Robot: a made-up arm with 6 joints. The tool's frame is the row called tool.
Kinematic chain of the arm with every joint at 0, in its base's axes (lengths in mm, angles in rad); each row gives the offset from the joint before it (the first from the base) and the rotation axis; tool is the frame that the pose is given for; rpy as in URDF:
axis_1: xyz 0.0 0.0 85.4 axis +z
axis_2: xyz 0.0 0.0 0.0 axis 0.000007 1 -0.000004
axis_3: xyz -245.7 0.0 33.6 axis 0.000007 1 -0.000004
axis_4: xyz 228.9 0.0 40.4 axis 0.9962 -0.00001 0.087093
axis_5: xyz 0.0 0.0 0.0 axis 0.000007 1 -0.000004
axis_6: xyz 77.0 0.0 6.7 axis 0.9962 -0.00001 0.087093
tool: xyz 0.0 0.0 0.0 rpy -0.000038 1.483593 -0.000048
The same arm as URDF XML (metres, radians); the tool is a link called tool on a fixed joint. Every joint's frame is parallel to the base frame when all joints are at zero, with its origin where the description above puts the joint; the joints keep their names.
<robot name="arm">
<link name="base"/>
<link name="link1"/>
<link name="link2"/>
<link name="link3"/>
<link name="link4"/>
<link name="link5"/>
<link name="link6"/>
<link name="tool"/>
<joint name="axis_1" type="continuous"><parent link="base"/><child link="link1"/><origin xyz="0 0 0.0854"/><axis xyz="0 0 1"/></joint>
<joint name="axis_2" type="continuous"><parent link="link1"/><child link="link2"/><origin xyz="0 0 0"/><axis xyz="0 1 0"/></joint>
<joint name="axis_3" type="continuous"><parent link="link2"/><child link="link3"/><origin xyz="-0.2457 0 0.0336"/><axis xyz="0 1 0"/></joint>
<joint name="axis_4" type="continuous"><parent link="link3"/><child link="link4"/><origin xyz="0.2289 0 0.0404"/><axis xyz="0.9962 0 0.0871"/></joint>
<joint name="axis_5" type="continuous"><parent link="link4"/><child link="link5"/><origin xyz="0 0 0"/><axis xyz="0 1 0"/></joint>
<joint name="axis_6" type="continuous"><parent link="link5"/><child link="link6"/><origin xyz="0.077 0 0.0067"/><axis xyz="0.9962 0 0.0871"/></joint>
<joint name="tool_joint" type="fixed"><parent link="link6"/><child link="tool"/><origin xyz="0 0 0" rpy="0 1.4836 0"/></joint>
</robot>

